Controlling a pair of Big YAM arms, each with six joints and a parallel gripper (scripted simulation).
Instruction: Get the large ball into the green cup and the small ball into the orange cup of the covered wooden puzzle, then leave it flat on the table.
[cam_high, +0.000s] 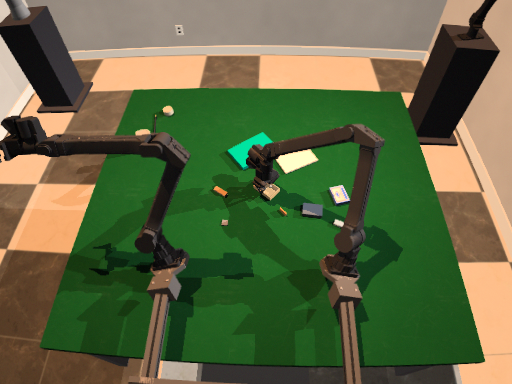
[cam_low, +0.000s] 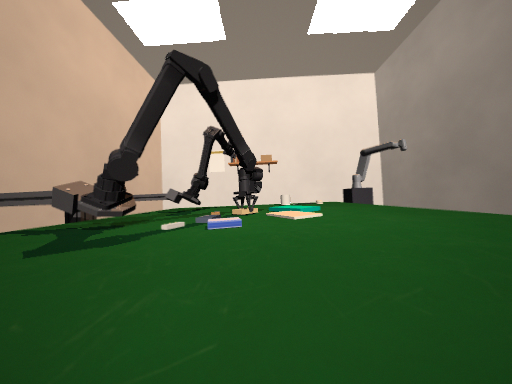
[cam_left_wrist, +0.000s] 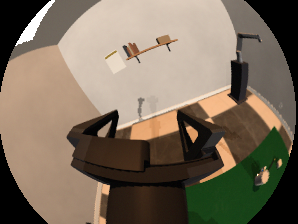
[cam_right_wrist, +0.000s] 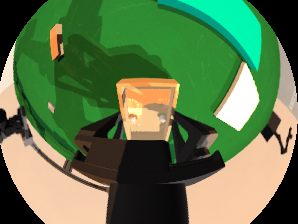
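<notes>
My right hand is 10 mm above the covered wooden puzzle. Also, from my right hand: white cylinder: 660 mm to the left, 270 mm ahead, 30 mm above; cream board: 200 mm ahead, 140 mm to the right, 10 mm below; teal board: 240 mm ahead, 70 mm to the left, 10 mm below.
</notes>
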